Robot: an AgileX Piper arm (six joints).
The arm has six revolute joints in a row. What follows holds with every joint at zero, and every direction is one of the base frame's. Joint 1 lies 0.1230 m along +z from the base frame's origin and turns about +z. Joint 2 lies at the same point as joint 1 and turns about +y. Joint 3 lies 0.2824 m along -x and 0.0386 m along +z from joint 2 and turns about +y. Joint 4 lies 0.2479 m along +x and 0.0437 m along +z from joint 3 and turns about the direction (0.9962, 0, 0.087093). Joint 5 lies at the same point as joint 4 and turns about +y. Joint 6 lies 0.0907 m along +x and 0.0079 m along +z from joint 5 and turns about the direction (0.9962, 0, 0.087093). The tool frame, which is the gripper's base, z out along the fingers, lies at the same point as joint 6; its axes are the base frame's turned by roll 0.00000, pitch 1.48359 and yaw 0.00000 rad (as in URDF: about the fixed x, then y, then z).
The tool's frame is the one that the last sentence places.
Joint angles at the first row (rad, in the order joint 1, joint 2, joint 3, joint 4, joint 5, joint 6):
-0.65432 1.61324 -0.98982 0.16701 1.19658 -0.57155
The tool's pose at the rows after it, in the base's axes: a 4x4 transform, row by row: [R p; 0 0 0 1], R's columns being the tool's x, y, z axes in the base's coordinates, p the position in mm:
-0.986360 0.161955 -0.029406 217.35; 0.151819 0.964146 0.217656 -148.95; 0.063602 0.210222 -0.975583 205.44; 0 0 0 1
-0.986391 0.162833 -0.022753 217.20; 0.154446 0.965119 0.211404 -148.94; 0.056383 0.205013 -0.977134 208.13; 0 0 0 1
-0.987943 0.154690 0.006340 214.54; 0.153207 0.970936 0.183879 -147.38; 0.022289 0.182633 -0.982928 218.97; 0 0 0 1
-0.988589 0.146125 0.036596 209.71; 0.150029 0.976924 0.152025 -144.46; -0.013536 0.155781 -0.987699 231.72; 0 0 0 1
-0.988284 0.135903 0.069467 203.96; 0.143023 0.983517 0.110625 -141.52; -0.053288 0.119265 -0.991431 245.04; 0 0 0 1
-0.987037 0.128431 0.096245 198.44; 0.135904 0.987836 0.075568 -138.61; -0.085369 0.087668 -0.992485 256.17; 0 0 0 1
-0.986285 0.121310 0.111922 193.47; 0.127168 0.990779 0.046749 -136.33; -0.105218 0.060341 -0.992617 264.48; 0 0 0 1
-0.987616 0.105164 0.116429 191.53; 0.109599 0.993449 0.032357 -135.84; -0.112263 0.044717 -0.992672 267.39; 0 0 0 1
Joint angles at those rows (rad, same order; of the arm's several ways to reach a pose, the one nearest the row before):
-0.65431 1.61325 -0.98981 0.16702 1.19771 -0.56854
-0.65431 1.60569 -0.99307 0.16593 1.19912 -0.56545
-0.65433 1.56672 -0.99622 0.16136 1.20025 -0.56547
-0.65433 1.51695 -0.99621 0.15360 1.20543 -0.56465
-0.65431 1.46332 -0.99623 0.13964 1.20649 -0.56463
-0.65432 1.41732 -0.99621 0.12708 1.20899 -0.56464
-0.65433 1.38192 -0.99622 0.11253 1.21366 -0.56559
-0.65434 1.36923 -0.99623 0.10322 1.21366 -0.57901

